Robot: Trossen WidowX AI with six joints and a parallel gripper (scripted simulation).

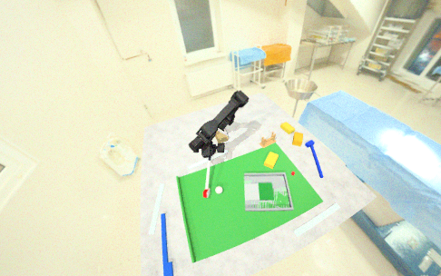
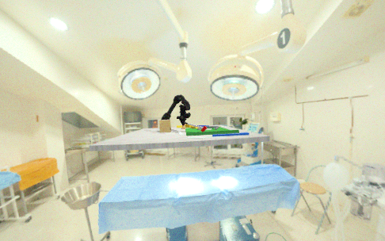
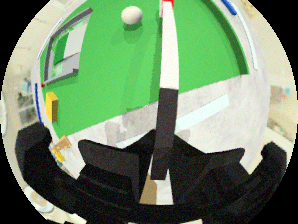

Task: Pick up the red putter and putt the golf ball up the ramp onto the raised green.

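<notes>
Now: the red putter 11 cm ahead of my gripper tip, 4 cm to the right of it and 1 cm below it. Also, from my gripper tip: white golf ball 22 cm ahead, 5 cm below; wooden stand 3 cm behind, 42 cm to the left, 4 cm below; green mat 26 cm ahead, 13 cm to the left, 7 cm below.
</notes>
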